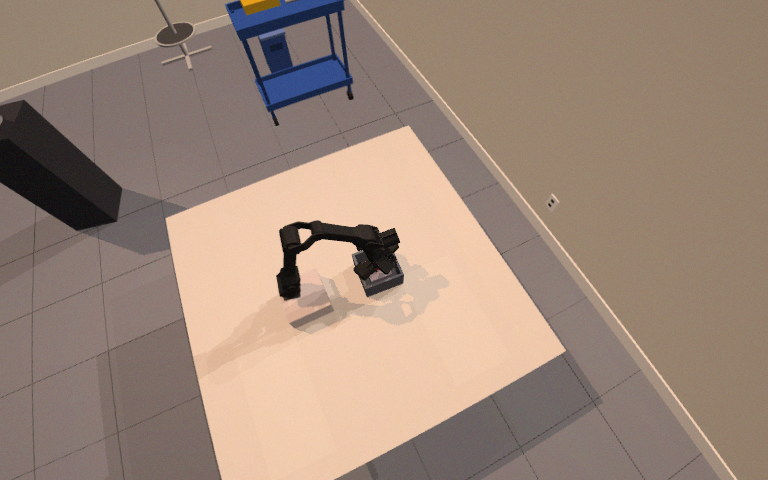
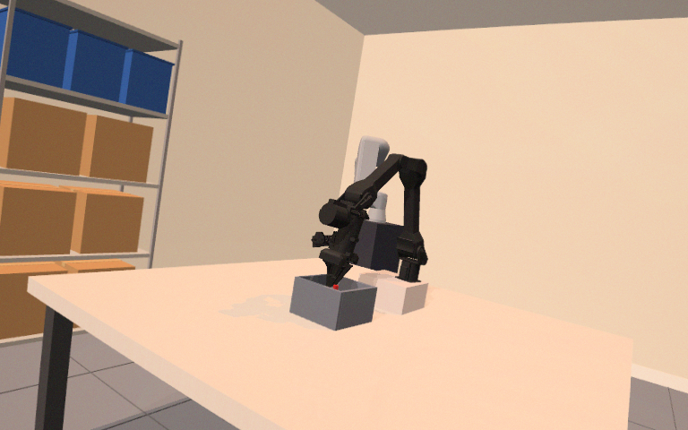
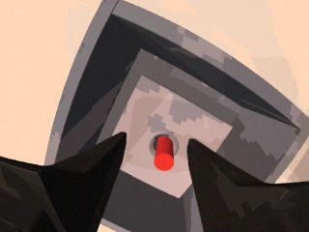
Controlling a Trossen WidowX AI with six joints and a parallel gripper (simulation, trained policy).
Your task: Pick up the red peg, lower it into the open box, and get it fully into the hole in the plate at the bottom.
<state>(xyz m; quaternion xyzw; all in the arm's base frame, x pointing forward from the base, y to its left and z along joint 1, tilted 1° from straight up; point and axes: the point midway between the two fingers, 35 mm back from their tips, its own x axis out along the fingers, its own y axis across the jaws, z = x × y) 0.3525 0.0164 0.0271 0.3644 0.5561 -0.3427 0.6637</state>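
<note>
Now: gripper tip 10 mm past the red peg, 10 mm to the right of it and 30 mm above it. Also, from my gripper tip: grey box 10 mm behind, 10 mm to the left, 60 mm below.
</note>
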